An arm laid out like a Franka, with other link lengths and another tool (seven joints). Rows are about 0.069 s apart.
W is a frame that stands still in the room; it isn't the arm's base.
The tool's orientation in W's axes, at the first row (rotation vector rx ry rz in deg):
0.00 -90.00 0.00
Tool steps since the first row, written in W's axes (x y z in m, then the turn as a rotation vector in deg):
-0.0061 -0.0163 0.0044 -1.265 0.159 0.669
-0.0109 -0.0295 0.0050 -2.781 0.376 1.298
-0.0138 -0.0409 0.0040 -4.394 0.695 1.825
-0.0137 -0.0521 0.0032 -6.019 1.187 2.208
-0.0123 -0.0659 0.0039 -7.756 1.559 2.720
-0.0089 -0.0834 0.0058 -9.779 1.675 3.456
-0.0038 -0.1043 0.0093 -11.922 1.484 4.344
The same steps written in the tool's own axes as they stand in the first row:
0.0044 -0.0163 0.0061 0.669 0.159 1.265
0.0050 -0.0295 0.0109 1.298 0.376 2.781
0.0040 -0.0409 0.0138 1.825 0.695 4.394
0.0032 -0.0521 0.0137 2.208 1.187 6.019
0.0039 -0.0659 0.0123 2.720 1.559 7.756
0.0058 -0.0834 0.0089 3.456 1.675 9.779
0.0093 -0.1043 0.0038 4.344 1.484 11.922

